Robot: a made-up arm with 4 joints.
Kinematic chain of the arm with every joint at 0, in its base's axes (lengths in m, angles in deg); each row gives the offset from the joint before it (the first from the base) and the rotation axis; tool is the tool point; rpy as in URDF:
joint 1: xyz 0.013 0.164 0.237 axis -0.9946 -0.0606 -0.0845
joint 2: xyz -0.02 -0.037 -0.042 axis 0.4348 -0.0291 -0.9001
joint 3: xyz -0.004 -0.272 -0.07 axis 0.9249 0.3 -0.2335
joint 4: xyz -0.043 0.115 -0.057 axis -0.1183 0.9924 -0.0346
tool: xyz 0.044 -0.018 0.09 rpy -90 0 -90
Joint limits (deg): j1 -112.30..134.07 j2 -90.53..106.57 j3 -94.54..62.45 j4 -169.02..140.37
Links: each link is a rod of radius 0.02 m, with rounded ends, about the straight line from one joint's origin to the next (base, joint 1, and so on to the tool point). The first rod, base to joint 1, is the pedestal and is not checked.
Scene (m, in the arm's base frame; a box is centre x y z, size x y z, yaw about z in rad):
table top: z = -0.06
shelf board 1: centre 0.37 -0.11 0 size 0.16 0.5 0.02 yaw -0.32
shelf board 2: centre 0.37 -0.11 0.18 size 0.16 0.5 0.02 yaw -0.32
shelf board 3: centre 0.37 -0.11 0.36 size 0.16 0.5 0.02 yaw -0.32
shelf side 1: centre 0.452 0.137 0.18 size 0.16 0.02 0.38 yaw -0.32
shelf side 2: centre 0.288 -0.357 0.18 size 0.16 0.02 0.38 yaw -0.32
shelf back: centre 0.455 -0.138 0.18 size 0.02 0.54 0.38 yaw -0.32
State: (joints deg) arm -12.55 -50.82 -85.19 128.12
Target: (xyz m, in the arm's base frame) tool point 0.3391 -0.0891 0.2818
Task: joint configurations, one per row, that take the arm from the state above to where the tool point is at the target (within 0.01 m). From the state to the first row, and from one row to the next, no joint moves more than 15 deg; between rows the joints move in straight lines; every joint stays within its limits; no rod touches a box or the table.
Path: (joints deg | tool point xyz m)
1: -9.82 -49.59 -73.92 115.34 | 0.3049 -0.0813 0.0618
2: -7.09 -48.36 -62.64 102.56 | 0.2709 -0.0712 0.0563
3: -4.37 -47.13 -51.37 89.77 | 0.2360 -0.0588 0.0613
4: -1.64 -45.90 -40.09 76.99 | 0.2032 -0.0453 0.0769
5: 10.08 -49.62 -42.98 71.68 | 0.2093 -0.0625 0.1320
6: 21.80 -53.33 -45.86 66.38 | 0.2129 -0.0676 0.1859
7: 33.52 -57.05 -48.75 61.07 | 0.2144 -0.0620 0.2364
8: 45.24 -60.77 -51.63 55.76 | 0.2144 -0.0477 0.2818
9: 40.71 -59.52 -62.36 69.49 | 0.2482 -0.0670 0.2716
10: 36.19 -58.27 -73.09 83.21 | 0.2825 -0.0796 0.2680
11: 31.67 -57.02 -83.81 96.93 | 0.3138 -0.0864 0.2715
12: 27.14 -55.77 -94.54 110.65 | 0.3391 -0.0891 0.2818

